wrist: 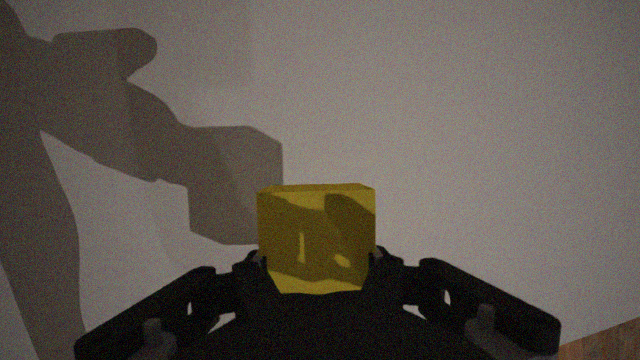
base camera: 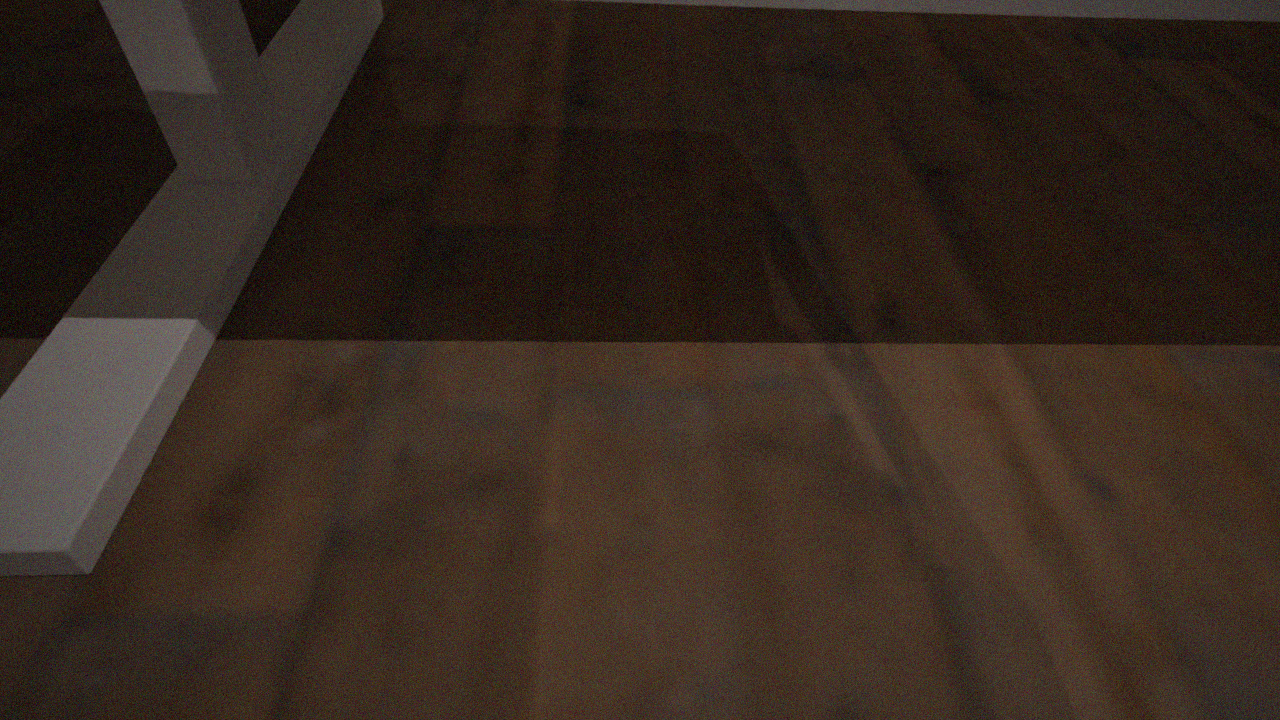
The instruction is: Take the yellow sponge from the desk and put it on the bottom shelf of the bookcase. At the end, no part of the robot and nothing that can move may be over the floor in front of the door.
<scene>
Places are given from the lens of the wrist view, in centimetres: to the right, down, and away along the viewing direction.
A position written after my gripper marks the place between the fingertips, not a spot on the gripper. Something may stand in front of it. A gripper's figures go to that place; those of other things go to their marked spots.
my gripper (wrist: pixel 317 254): 0, 5, 16
yellow sponge (wrist: pixel 317 238): 0, 3, 13
</scene>
